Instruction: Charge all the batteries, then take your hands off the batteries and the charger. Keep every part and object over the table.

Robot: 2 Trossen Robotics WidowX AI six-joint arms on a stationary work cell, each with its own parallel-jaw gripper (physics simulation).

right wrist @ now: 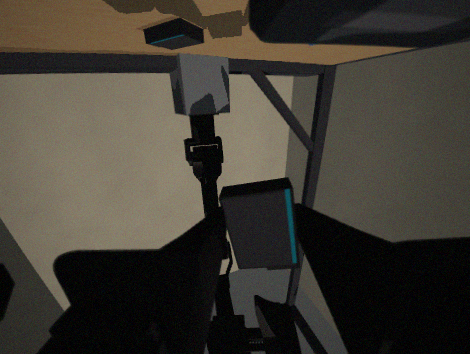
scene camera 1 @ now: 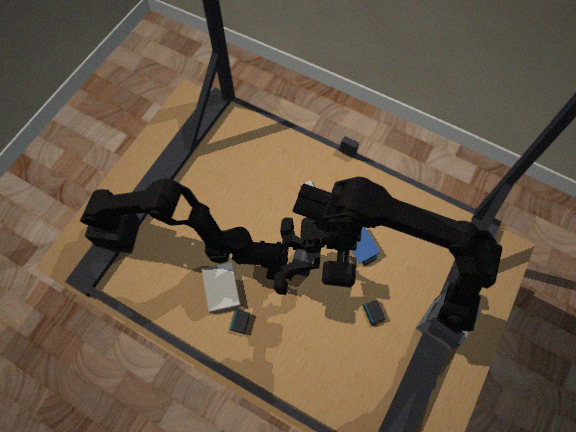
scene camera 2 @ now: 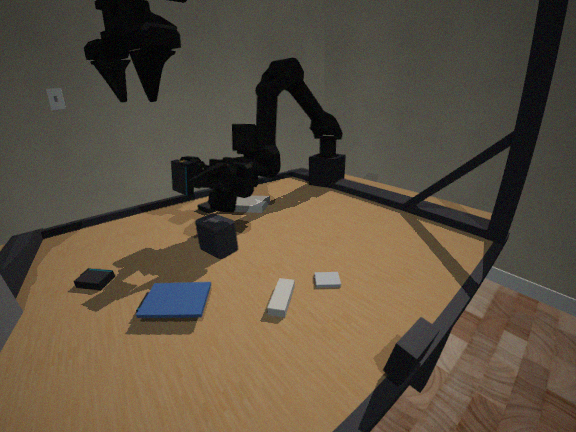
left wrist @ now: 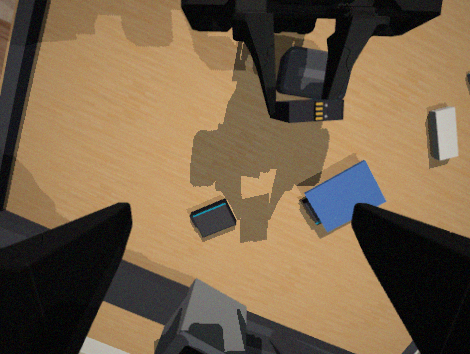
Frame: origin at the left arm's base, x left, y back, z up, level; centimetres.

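Where they show: left gripper, fingertip midpoint: (right wrist: pixel 215 301) (scene camera 1: pixel 334 256) (scene camera 2: pixel 137 101) (left wrist: pixel 244 213); right gripper, fingertip midpoint: (right wrist: pixel 259 211) (scene camera 1: pixel 318 257) (scene camera 2: pixel 180 182) (left wrist: pixel 298 115); left arm's base, origin of the base link: (scene camera 1: pixel 454 316); right arm's base, origin of the base link: (scene camera 1: pixel 107 221) (scene camera 2: pixel 327 155).
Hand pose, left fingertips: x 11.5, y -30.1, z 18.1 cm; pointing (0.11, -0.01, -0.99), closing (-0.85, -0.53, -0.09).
Observation:
Things, the pixels of their top centre, and the offset from my left fingertips.
- black battery, middle of its top: (left wrist: pixel 310 112) (right wrist: pixel 260 261) (scene camera 2: pixel 179 160) (scene camera 1: pixel 317 251) dx -1.9, dy -5.2, dz -10.3 cm
- second battery, middle of its top: (left wrist: pixel 212 220) (right wrist: pixel 175 43) (scene camera 2: pixel 92 275) (scene camera 1: pixel 374 311) dx -3.0, dy +14.0, dz -27.5 cm
- third battery, middle of its top: (scene camera 1: pixel 240 320) (scene camera 2: pixel 208 204) dx +20.7, dy -12.7, dz -27.5 cm
- dark item, middle of its top: (left wrist: pixel 328 205) dx -15.5, dy +2.6, dz -27.5 cm
- dark block, middle of its top: (right wrist: pixel 402 23) (left wrist: pixel 316 74) (scene camera 2: pixel 214 220) (scene camera 1: pixel 303 255) dx -2.6, dy -9.6, dz -22.5 cm
- blue slab, middle of its top: (left wrist: pixel 345 197) (scene camera 2: pixel 175 297) (scene camera 1: pixel 361 243) dx -16.5, dy +0.3, dz -26.9 cm
- white bar, middle of its top: (scene camera 2: pixel 281 293) (left wrist: pixel 447 134) dx -22.2, dy -14.0, dz -27.6 cm
- small white box, middle of its top: (scene camera 2: pixel 327 278) dx -22.0, dy -22.4, dz -28.3 cm
- grey-white box, middle of its top: (scene camera 1: pixel 220 286) (scene camera 2: pixel 245 200) dx +16.9, dy -22.8, dz -27.0 cm
My right gripper (left wrist: pixel 298 115) (right wrist: pixel 259 211) is shut on a black battery (scene camera 2: pixel 182 176) (left wrist: pixel 306 111) with a teal stripe, above the table; gold contacts show in the left wrist view. My left gripper (scene camera 2: pixel 138 100) (left wrist: pixel 244 213) is open, high above the table. A second battery (scene camera 1: pixel 374 312) (scene camera 2: pixel 95 279) (left wrist: pixel 213 218) (right wrist: pixel 175 40) lies flat. A third battery (scene camera 1: pixel 241 321) lies beside the grey-white box. A dark item (left wrist: pixel 311 212) with a teal edge shows under the blue slab. A dark block (scene camera 2: pixel 216 235) (left wrist: pixel 302 72) stands below the right gripper; whether it is the charger is unclear.
The blue slab (scene camera 1: pixel 366 245) (scene camera 2: pixel 175 300) (left wrist: pixel 345 196) lies near the second battery. A white bar (scene camera 2: pixel 281 297) (left wrist: pixel 446 133) and a small white box (scene camera 2: pixel 327 280) lie on the table. The grey-white box (scene camera 1: pixel 221 288) lies near the third battery. Dark frame rails border the table.

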